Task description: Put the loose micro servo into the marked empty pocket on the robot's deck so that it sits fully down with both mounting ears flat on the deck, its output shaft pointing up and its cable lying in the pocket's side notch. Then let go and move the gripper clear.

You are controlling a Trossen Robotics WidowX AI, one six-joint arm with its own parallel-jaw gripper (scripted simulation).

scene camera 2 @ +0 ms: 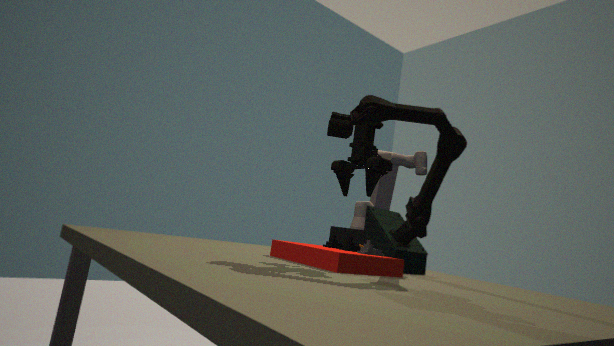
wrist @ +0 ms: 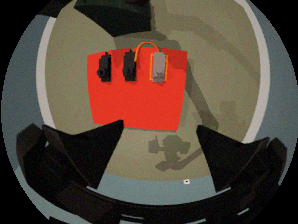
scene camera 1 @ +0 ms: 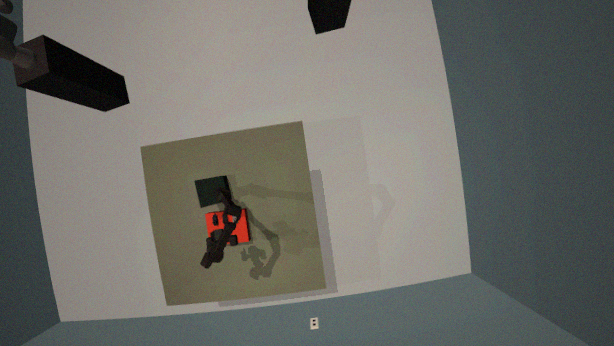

Labels:
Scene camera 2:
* gripper: 356, 196
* red deck: 340, 261
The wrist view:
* gripper: 161, 126
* red deck: 143, 103

